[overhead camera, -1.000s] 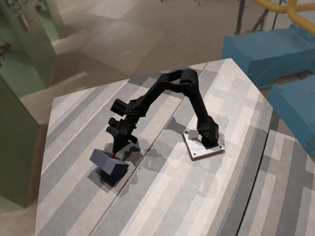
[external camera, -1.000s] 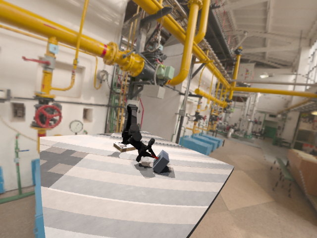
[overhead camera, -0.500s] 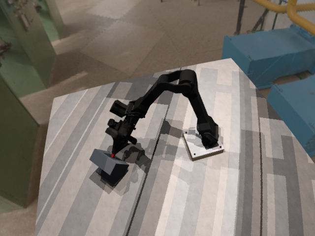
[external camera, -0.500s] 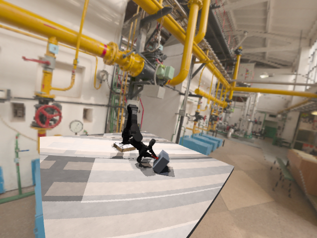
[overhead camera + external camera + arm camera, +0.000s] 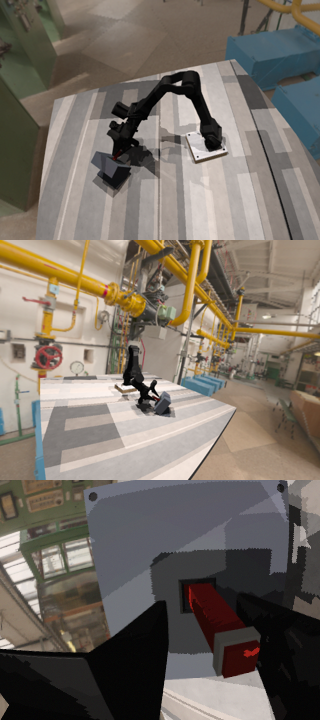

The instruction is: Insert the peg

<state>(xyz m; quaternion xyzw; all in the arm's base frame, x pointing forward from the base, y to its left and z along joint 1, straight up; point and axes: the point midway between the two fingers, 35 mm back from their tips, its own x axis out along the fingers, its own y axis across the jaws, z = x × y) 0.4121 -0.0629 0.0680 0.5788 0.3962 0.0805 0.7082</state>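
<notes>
Now: the red peg 10 mm to the right of my gripper tip and 10 mm behind it. Also, from my gripper tip: panel 30 mm to the left, 30 mm ahead, 20 mm below.
</notes>
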